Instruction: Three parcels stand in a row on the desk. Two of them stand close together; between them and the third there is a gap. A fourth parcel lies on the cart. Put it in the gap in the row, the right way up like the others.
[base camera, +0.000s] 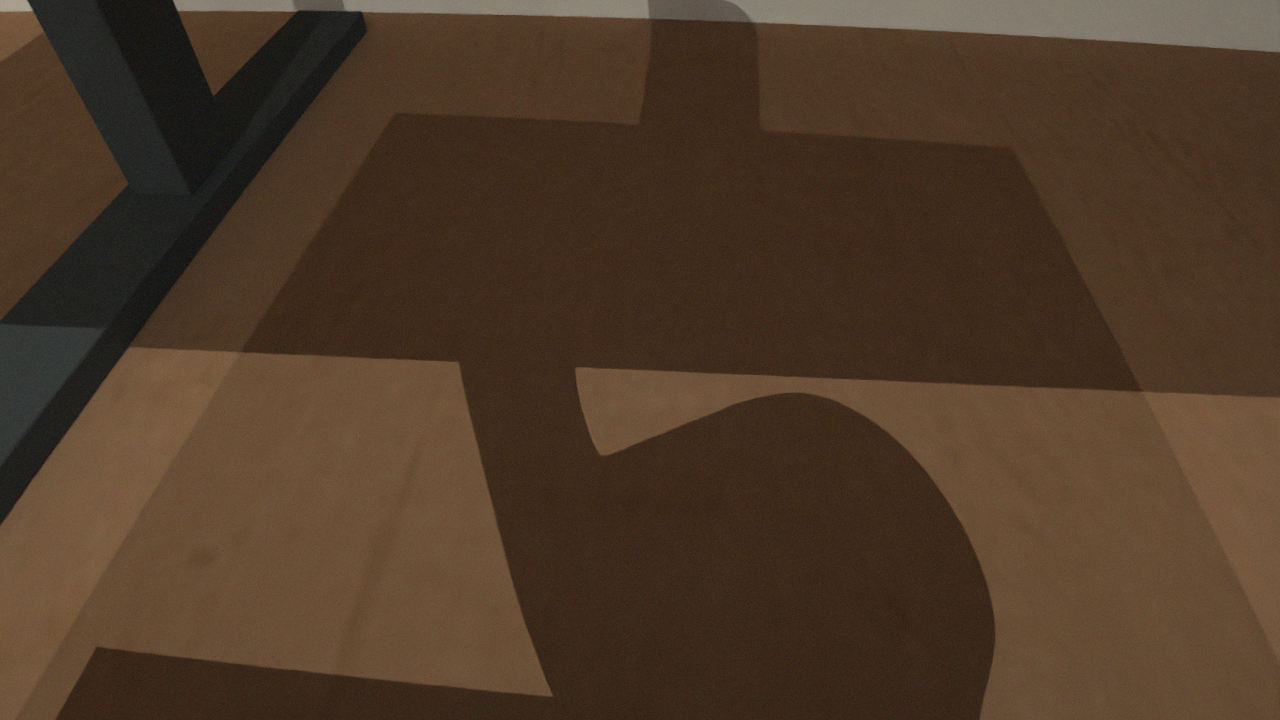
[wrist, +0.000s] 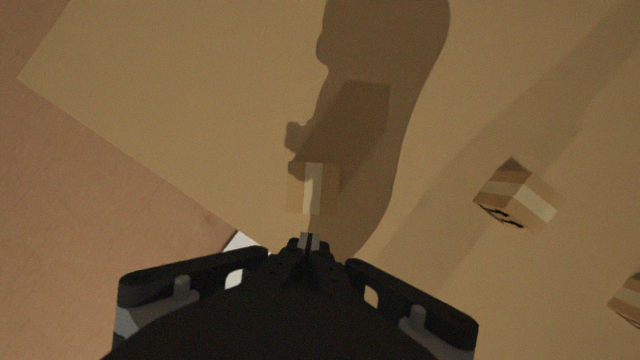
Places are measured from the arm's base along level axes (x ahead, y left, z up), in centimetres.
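Pixels of known places: gripper, fingertip midpoint: (wrist: 308, 246).
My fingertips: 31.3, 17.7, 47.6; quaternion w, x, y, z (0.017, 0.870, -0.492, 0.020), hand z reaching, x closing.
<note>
For each thing: its top centre in the pictures, then the offset to it from my fingertips, as dx, dy, dz. "pt": a spot on its surface instead. Level surfaces: height alone.
- tan surface, its level: dz -15.2
- brown parcel, middle of its top: (wrist: 312, 188) +2.8, +1.7, -9.4
- second parcel, middle of its top: (wrist: 535, 203) +17.8, -20.2, -9.8
- third parcel, surface spot: (wrist: 627, 300) pt +17.7, -43.4, -13.9
- Reddish-brown floor, its level: dz -87.2
- dark metal leg, surface spot: (base camera: 107, 71) pt +25.1, +24.5, -74.2
My gripper (wrist: 308, 246) is shut and empty in the wrist view, above a tan surface (wrist: 150, 100) that looks like the desk top. A brown parcel (wrist: 312, 189) with a pale tape strip is just beyond the fingertips, near the surface's edge; which way up it is, I cannot tell. A second parcel (wrist: 517, 197) stands to the right, turned at an angle, with pale tape and black marks on one side. A third parcel (wrist: 627, 300) is cut off by the right edge. A fourth parcel does not show in either view.
Reddish-brown floor (wrist: 90, 225) lies beyond the surface's edge at left. A white object (wrist: 240, 242) shows by the left finger. In the base view, a dark metal leg (base camera: 107, 71) and foot stand at left, a pale wall (base camera: 984, 16) at the back; shadows cross the floor.
</note>
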